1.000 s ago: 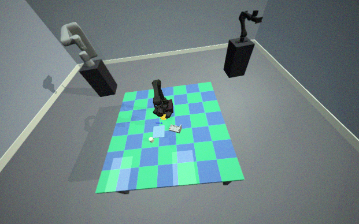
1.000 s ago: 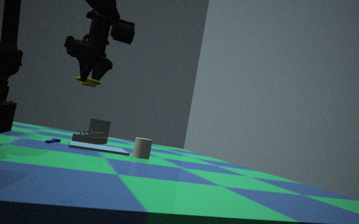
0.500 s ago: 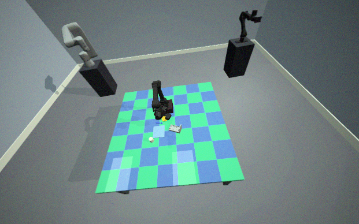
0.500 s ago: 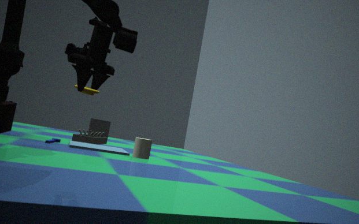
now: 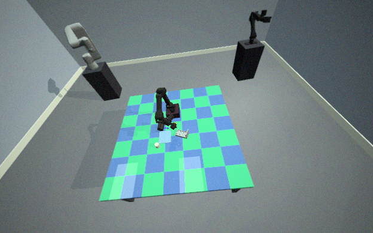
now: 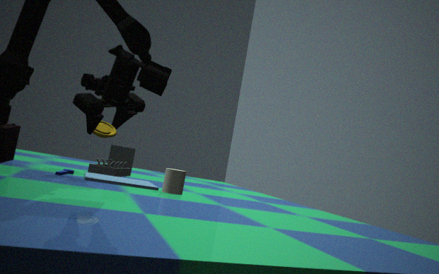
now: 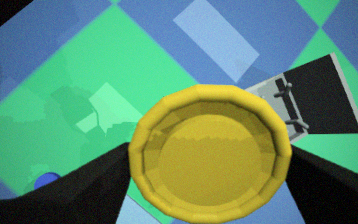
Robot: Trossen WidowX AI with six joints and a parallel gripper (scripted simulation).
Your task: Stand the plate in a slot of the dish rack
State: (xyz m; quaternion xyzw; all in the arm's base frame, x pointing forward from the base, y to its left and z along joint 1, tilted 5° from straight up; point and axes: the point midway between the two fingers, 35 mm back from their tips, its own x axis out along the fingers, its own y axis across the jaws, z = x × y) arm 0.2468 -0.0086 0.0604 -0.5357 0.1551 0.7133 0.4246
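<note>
Now: the dish rack 50 mm ahead of my gripper tip, 60 mm to the left of it and 80 mm below it. The rest, counted from my gripper tip: light blue mat: 50 mm ahead, 130 mm to the right, 100 mm below; then yellow plate: 10 mm above; then blue spoon: 70 mm behind, 110 mm to the right, 100 mm below.
</note>
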